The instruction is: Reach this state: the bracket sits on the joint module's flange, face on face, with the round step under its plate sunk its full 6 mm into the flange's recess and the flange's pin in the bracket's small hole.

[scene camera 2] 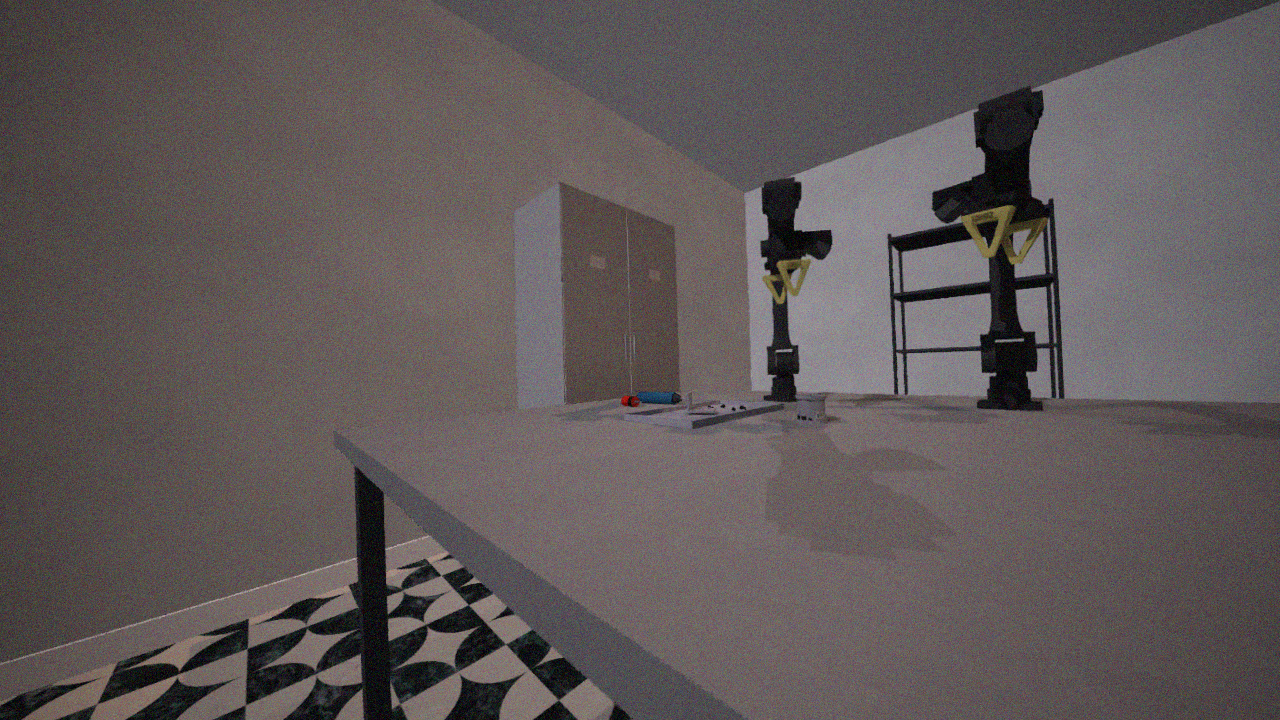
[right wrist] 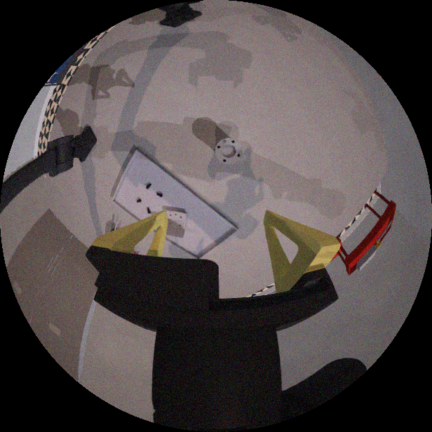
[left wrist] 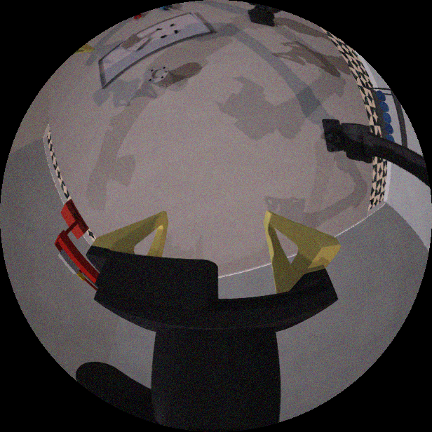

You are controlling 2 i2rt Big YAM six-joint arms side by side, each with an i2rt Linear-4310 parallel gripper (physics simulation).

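Seen in the pictures: left gripper, fingertip midpoint: (scene camera 2: 1003, 260); right gripper, fingertip midpoint: (scene camera 2: 787, 300); left arm's base at its link origin: (scene camera 2: 1009, 408); right arm's base at its link origin: (scene camera 2: 783, 400).
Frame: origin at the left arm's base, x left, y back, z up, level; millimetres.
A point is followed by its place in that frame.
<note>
The joint module (scene camera 2: 810, 409) @(y -516, x -296, z 31 mm) (left wrist: 159, 75) (right wrist: 228, 150), a short pale cylinder, stands on the table with its round flange and centre recess facing up. The bracket (scene camera 2: 690, 402) @(y -544, x -602, z 34 mm) (right wrist: 177, 216) lies apart from it in the pale tray (scene camera 2: 660, 420) @(y -710, x -555, z 10 mm) (left wrist: 192, 22) (right wrist: 175, 181); a plate with small holes shows in the right wrist view, partly beside a yellow finger. My left gripper (scene camera 2: 1004, 257) @(y -435, x 14, z 298 mm) (left wrist: 215, 216) is open and empty, high above the table. My right gripper (scene camera 2: 785, 297) @(y -486, x -352, z 278 mm) (right wrist: 215, 215) is open and empty, high over the tray and module area. The pin is too small to make out.
Several black screws or holes (scene camera 2: 735, 407) @(y -439, x -534, z 12 mm) (left wrist: 167, 31) (right wrist: 148, 185) show in the tray. A blue-handled tool (scene camera 2: 657, 397) @(y -381, x -883, z 23 mm) and a red object (scene camera 2: 630, 401) @(y -498, x -894, z 19 mm) lie behind the tray. A cabinet (scene camera 2: 595, 295) and a dark shelf rack (scene camera 2: 1058, 313) stand beyond the table.
</note>
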